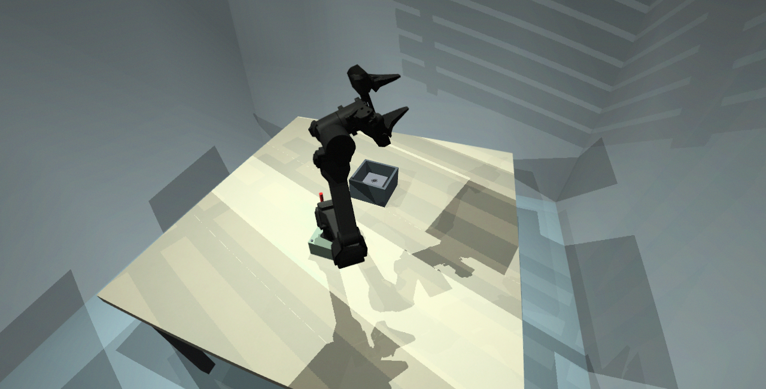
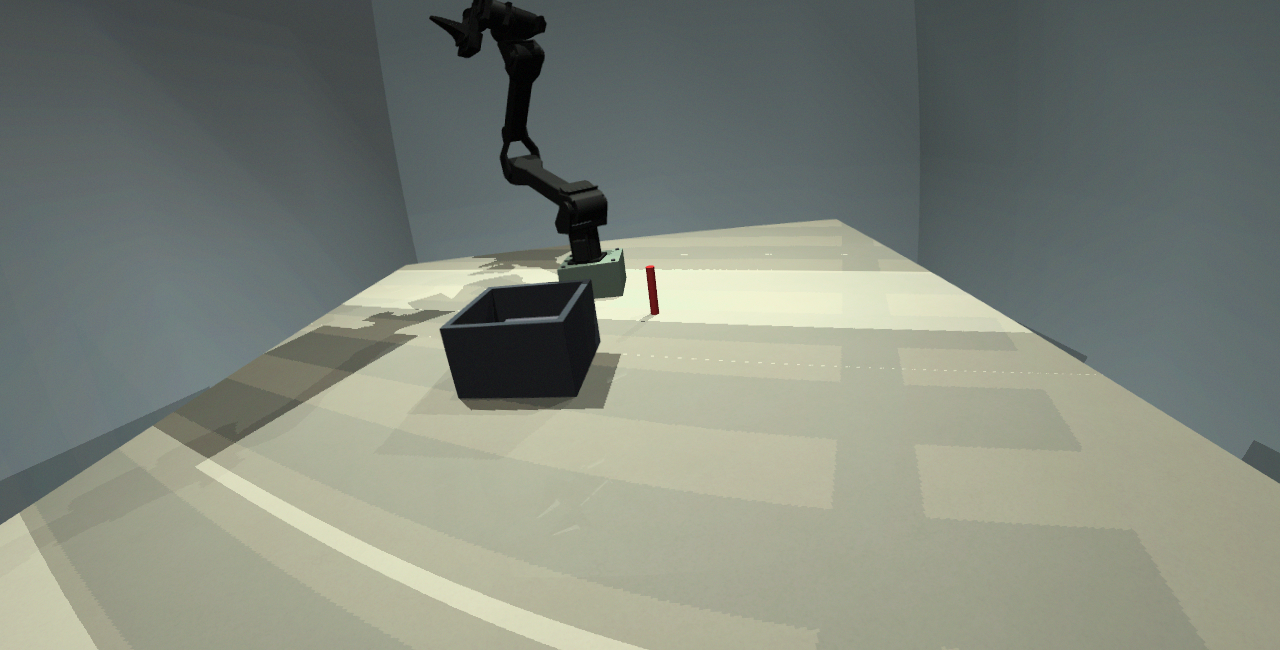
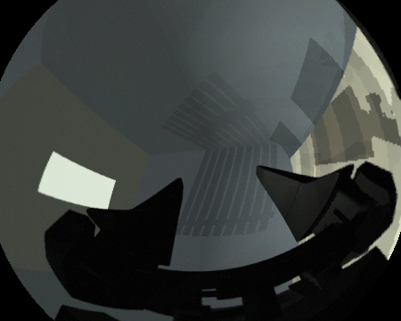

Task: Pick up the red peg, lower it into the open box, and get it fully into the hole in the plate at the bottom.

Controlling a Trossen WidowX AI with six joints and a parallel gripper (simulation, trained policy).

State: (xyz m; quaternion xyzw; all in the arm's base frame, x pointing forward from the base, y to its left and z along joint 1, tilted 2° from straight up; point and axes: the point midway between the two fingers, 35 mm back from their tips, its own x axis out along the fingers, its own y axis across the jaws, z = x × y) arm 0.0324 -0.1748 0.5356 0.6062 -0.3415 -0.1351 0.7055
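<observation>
My gripper tip is 560 mm above the red peg, 360 mm to the right of it and 90 mm short of it. The rest, counted from my gripper tip: pale plate 560 mm below, 280 mm ahead, 220 mm to the left; dark box 580 mm below, 280 mm ahead, 220 mm to the left.
</observation>
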